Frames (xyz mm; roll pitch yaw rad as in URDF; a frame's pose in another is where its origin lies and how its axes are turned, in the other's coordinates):
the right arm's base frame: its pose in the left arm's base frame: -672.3 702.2 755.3 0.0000 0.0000 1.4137
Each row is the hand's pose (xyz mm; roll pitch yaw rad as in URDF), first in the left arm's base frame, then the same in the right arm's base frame.
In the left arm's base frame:
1: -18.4 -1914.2 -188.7 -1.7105 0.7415 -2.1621
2: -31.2 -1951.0 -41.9 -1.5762 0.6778 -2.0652
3: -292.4 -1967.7 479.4 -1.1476 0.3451 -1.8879
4: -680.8 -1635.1 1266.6 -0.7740 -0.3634 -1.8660
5: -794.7 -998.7 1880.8 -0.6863 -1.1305 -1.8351
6: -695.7 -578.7 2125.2 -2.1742 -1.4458 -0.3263
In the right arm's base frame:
1: -2481.9 -1055.2 -944.0 -1.7105 0.7415 2.7074
2: -2520.2 -1048.3 -797.2 -1.5762 0.6778 2.8043
3: -2577.6 -792.9 -275.9 -1.1476 0.3451 2.9816
4: -2309.8 -357.3 511.3 -0.7740 -0.3634 3.0035
5: -1699.1 -145.2 1125.5 -0.6863 -1.1305 3.0344
6: -1268.8 -177.3 1369.9 -2.1742 -1.4458 -1.7400

